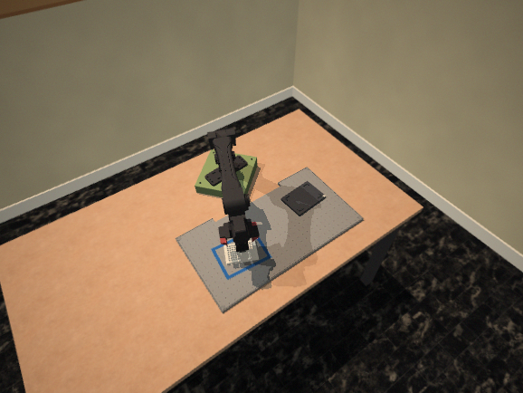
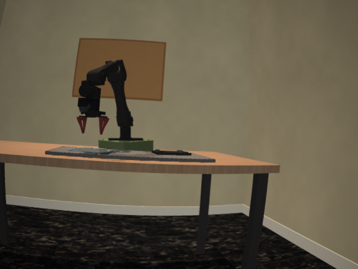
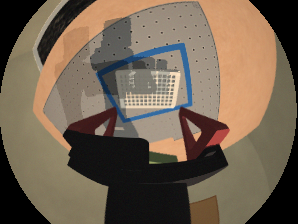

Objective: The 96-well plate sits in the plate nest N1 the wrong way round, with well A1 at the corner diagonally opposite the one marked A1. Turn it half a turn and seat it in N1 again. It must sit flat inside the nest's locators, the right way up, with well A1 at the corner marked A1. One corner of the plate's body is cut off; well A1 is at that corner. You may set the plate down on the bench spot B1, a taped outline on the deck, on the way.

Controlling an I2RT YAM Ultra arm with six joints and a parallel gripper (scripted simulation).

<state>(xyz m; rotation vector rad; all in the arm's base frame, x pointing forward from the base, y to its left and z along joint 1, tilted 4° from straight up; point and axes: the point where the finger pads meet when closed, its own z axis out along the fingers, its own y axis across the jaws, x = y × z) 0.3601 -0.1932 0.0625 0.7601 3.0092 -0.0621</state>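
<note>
Right now my hand is 8 cm above the white 96-well plate. Round my hand: black plate nest N1 (4 cm behind, 38 cm to the left, 8 cm below).
</note>
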